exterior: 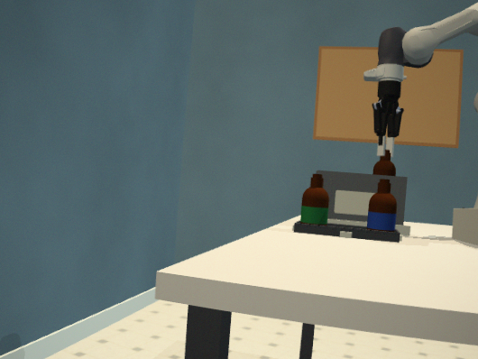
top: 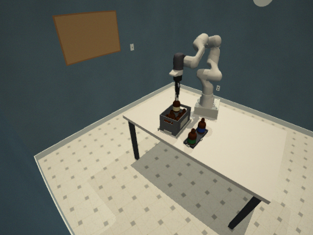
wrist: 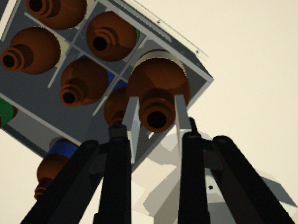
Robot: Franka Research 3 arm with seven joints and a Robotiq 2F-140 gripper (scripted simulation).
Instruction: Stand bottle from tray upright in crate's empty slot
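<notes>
Now: the grey crate 190 mm below my hand, 90 mm ahead of it and 40 mm to the left of it. Also, from my hand: dark tray (290 mm to the left, 260 mm below, 140 mm ahead); then blue-labelled bottle (300 mm to the left, 190 mm below, 50 mm ahead); then green-labelled bottle (280 mm to the left, 230 mm ahead, 190 mm below).
</notes>
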